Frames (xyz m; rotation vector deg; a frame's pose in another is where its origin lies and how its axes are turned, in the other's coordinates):
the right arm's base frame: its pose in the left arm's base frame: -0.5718 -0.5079 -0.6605 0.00 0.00 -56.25
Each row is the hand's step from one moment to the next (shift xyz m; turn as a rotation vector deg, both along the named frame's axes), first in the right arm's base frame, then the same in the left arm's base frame.
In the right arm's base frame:
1: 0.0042 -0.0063 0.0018 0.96 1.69 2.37
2: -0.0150 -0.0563 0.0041 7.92 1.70 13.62
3: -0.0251 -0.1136 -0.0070 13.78 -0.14 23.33
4: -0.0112 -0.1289 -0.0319 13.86 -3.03 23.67
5: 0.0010 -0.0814 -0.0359 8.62 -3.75 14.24
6: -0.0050 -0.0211 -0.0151 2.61 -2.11 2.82
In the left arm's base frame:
1: -0.0029 -0.0070 0.0018 1.94 0.14 2.37
2: -0.0551 -0.0188 0.0041 5.81 -5.64 13.62
3: -0.1084 -0.0422 -0.0070 7.54 -11.54 23.33
4: -0.1134 -0.0623 -0.0319 5.18 -13.21 23.67
5: -0.0671 -0.0461 -0.0359 1.67 -9.25 14.24
6: -0.0203 -0.0076 -0.0151 -0.30 -3.34 2.82

